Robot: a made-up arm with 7 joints.
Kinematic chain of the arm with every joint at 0, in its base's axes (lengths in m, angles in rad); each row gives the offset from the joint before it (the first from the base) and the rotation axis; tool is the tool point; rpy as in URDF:
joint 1: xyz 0 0 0.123 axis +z
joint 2: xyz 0 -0.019 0.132 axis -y
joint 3: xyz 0 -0.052 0.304 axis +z
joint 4: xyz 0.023 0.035 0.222 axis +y
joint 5: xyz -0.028 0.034 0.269 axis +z
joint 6: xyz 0 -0.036 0.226 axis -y
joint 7: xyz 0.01 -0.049 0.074 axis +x
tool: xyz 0 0 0 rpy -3.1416 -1.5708 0
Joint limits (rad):
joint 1: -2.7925..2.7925
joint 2: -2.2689..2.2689
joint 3: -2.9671..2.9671
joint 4: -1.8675..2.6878
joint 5: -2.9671..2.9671
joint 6: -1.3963..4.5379
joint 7: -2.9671..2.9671
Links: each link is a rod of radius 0.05 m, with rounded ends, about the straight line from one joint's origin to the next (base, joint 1, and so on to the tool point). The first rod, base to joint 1, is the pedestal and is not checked.
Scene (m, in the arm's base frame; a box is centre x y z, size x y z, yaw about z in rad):
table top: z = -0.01
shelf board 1: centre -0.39 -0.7 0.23 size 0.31 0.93 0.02 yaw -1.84
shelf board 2: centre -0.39 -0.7 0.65 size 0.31 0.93 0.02 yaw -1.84
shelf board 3: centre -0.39 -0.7 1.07 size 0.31 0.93 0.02 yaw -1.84
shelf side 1: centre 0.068 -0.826 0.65 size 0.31 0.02 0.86 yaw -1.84
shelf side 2: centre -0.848 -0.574 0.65 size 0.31 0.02 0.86 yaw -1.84
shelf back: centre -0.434 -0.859 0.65 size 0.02 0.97 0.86 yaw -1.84
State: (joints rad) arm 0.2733 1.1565 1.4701 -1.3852 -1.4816 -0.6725 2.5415
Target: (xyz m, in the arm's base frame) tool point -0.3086 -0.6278 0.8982
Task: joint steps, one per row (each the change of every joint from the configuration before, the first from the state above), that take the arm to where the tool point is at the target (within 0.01 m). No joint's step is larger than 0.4 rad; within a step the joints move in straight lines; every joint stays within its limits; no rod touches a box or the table.
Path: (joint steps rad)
1: -0.3334 -0.1607 -0.1242 -0.0804 0.0297 -0.1085 -0.1153
2: -0.3333 -0.1607 -0.1243 -0.0804 0.0297 -0.1085 -0.1153
3: -0.3334 -0.1607 -0.1242 -0.0804 0.0298 -0.1086 -0.1152
4: -0.3334 -0.1607 -0.1242 -0.0803 0.0297 -0.1085 -0.1153
5: -0.3334 -0.1606 -0.1242 -0.0804 0.0297 -0.1085 -0.1153
6: -0.3333 -0.1607 -0.1243 -0.0804 0.0297 -0.1085 -0.1153
7: 0.3132 0.1441 0.3410 0.0971 -0.0073 0.0923 0.1383
8: 0.3132 0.1442 0.3410 0.0970 -0.0073 0.0924 0.1384
9: 0.3132 0.1441 0.3409 0.0971 -0.0072 0.0923 0.1383
10: 0.3132 0.1442 0.3410 0.0970 -0.0073 0.0924 0.1384
11: 0.3132 0.1441 0.3410 0.0971 -0.0073 0.0923 0.1383
12: 0.2026 -0.0931 -0.3320 0.2352 -0.0247 0.1014 0.0000
13: 0.2026 -0.0932 -0.3319 0.2352 -0.0248 0.1014 0.0000

